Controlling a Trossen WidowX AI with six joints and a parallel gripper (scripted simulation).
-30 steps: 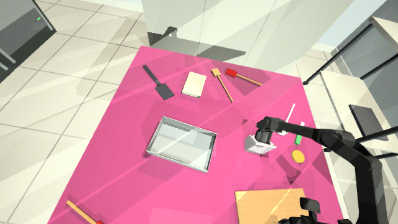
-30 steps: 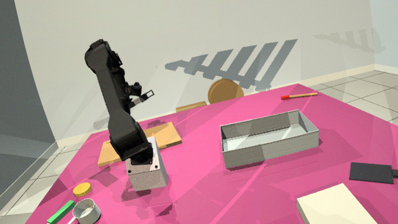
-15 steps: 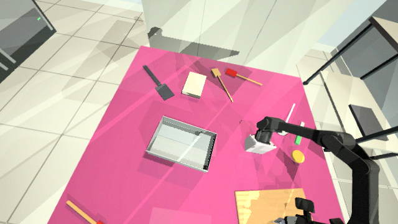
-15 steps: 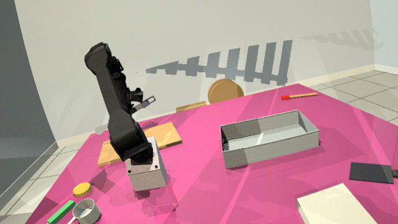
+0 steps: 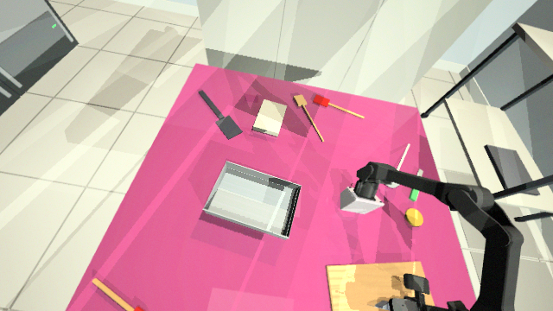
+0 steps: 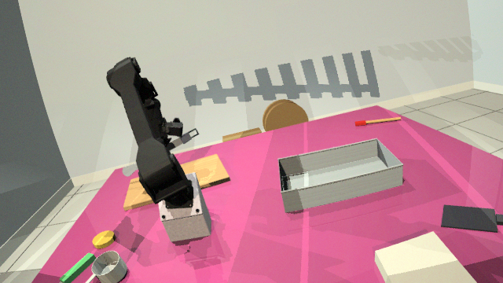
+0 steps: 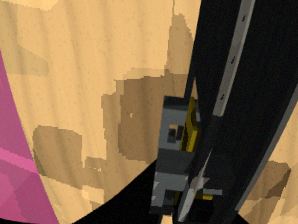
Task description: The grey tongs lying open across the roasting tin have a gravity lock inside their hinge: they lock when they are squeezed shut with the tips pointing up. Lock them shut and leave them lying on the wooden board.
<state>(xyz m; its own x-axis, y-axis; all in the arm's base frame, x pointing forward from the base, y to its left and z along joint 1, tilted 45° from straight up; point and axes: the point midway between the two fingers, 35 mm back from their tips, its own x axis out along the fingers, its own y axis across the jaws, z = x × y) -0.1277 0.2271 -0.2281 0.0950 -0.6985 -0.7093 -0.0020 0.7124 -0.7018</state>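
The wooden board lies 7 cm below my gripper tip. Round my gripper tip: yellow disc: 33 cm to the right, 14 cm behind, 7 cm below; beige block: 63 cm to the right, 55 cm ahead, 6 cm below; grey roasting tin: 51 cm ahead, 22 cm to the right, 5 cm below.
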